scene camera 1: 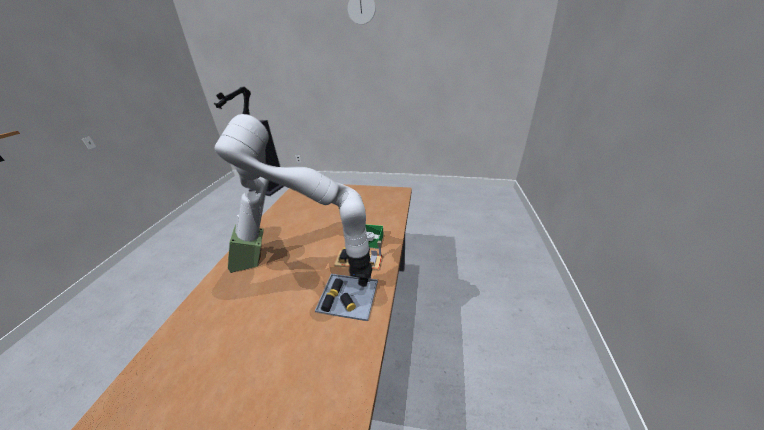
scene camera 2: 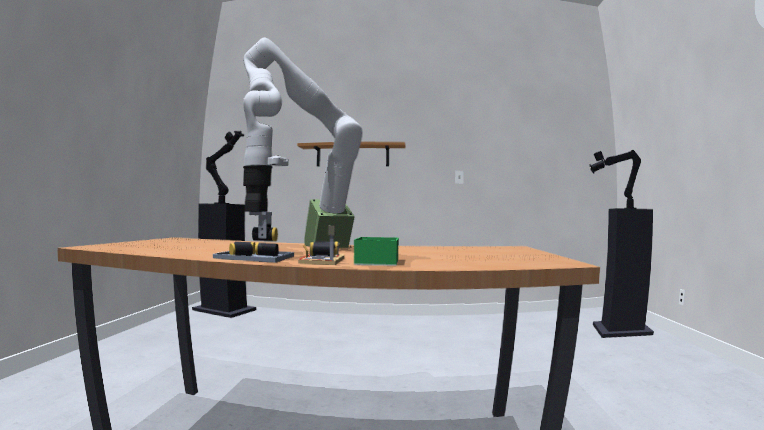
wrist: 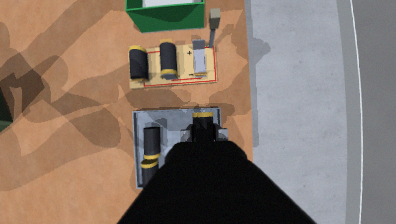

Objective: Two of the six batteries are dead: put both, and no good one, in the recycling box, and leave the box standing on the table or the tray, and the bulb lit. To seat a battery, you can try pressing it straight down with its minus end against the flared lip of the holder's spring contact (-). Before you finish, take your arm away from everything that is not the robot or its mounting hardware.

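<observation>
Gripper (scene camera 2: 264, 237) visible. Gripper also visible in the wrist view (wrist: 203, 129).
</observation>
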